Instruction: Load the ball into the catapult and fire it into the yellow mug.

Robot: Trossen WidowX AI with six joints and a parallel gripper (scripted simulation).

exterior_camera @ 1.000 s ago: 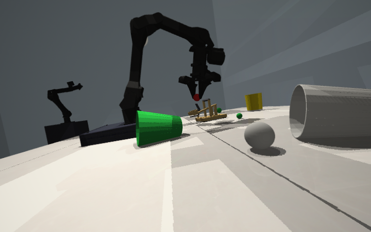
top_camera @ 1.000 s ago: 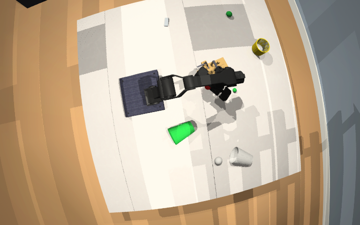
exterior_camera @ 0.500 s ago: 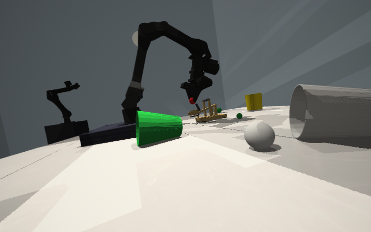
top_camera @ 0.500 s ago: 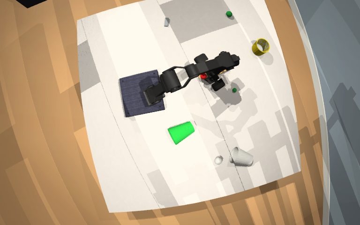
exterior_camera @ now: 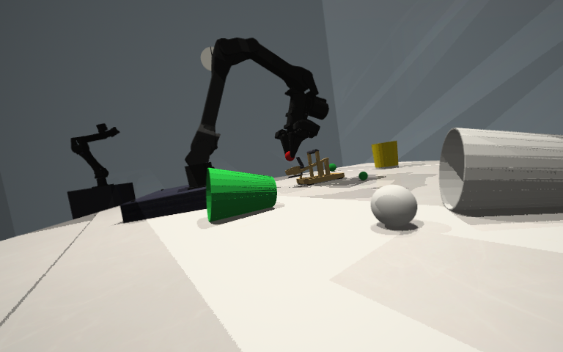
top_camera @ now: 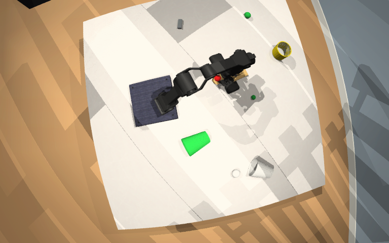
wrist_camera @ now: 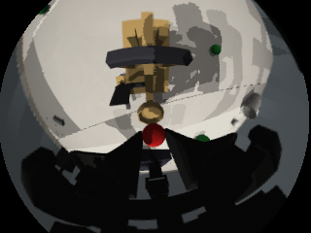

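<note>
Right now my gripper tip is 6 cm short of the wooden catapult, 3 cm to the right of it and 4 cm above it. The rest, counted from my gripper tip: red ball: 1 cm above; then small green ball: 18 cm ahead, 11 cm to the right, 8 cm below; then small grey block: 13 cm behind, 37 cm to the left, 9 cm below.
</note>
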